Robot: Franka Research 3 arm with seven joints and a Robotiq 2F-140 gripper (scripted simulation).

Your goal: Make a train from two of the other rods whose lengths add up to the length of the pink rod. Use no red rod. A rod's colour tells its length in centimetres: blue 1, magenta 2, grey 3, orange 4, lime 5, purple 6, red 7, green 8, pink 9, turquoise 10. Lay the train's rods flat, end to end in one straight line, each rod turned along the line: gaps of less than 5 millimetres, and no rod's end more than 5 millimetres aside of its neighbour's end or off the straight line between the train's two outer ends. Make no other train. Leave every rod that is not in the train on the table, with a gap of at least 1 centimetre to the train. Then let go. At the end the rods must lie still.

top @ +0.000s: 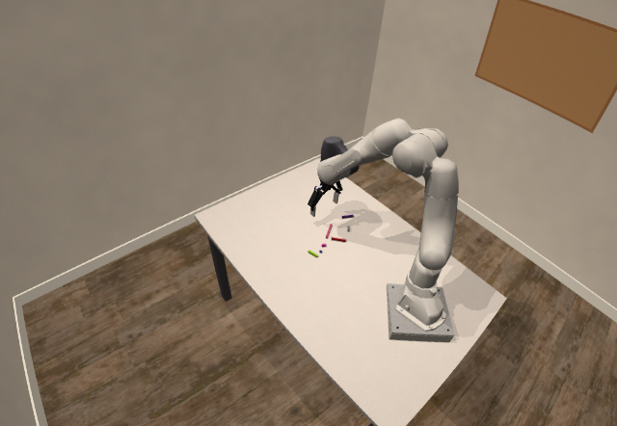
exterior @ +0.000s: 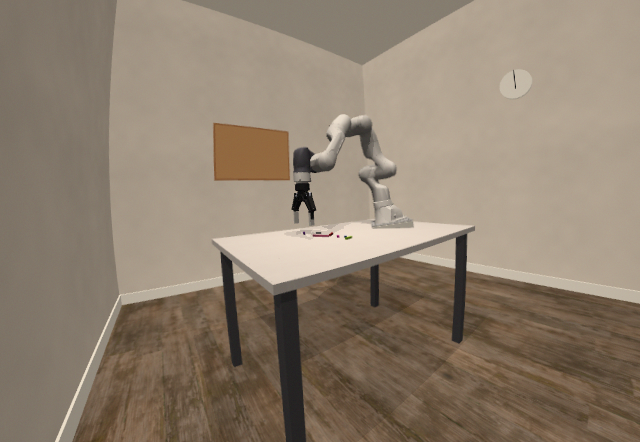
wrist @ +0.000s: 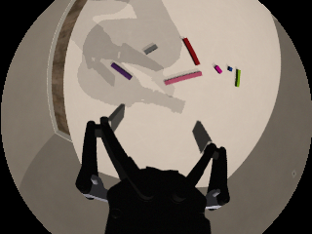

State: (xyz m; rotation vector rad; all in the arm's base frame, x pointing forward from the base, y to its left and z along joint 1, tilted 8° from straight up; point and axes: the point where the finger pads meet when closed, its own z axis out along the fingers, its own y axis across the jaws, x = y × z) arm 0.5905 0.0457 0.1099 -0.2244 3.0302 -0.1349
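Right now my hand is 12 cm past the grey rod, 8 cm above it and 7 cm to the left of it. Round my hand: red rod: 15 cm behind, 8 cm below, 1 cm to the left; pink rod: 9 cm behind, 8 cm below, 2 cm to the left; purple rod: 12 cm to the right, 8 cm below, 5 cm behind.
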